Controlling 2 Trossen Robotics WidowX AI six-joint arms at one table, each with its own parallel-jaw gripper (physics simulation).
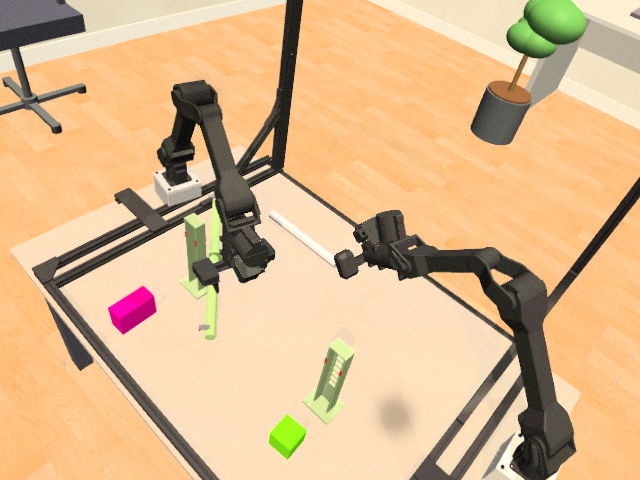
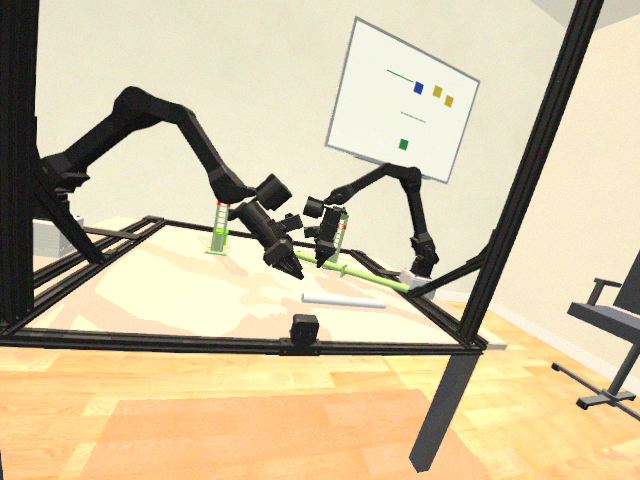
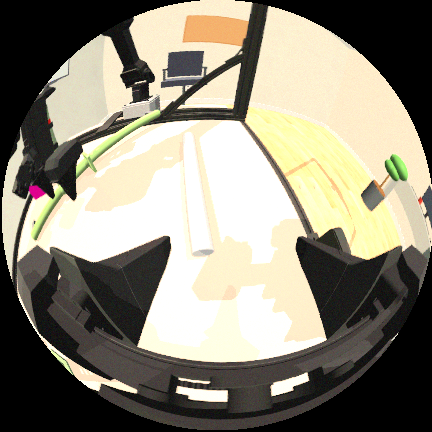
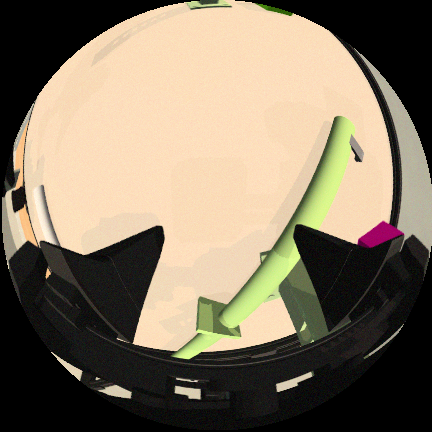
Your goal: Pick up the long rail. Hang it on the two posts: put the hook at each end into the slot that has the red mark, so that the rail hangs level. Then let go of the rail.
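The long light green rail lies beside one post. A grey hook shows near one end; the other end's hook cannot be made out. The second post stands apart. Both posts have red marks near the top. My right gripper is open above the rail, with nothing between its fingers. My left gripper is open and empty, above the table near the white rod, away from the rail.
The white rod lies near a table edge. A magenta block lies near the first post. A bright green cube lies near the second post. A black frame borders the table.
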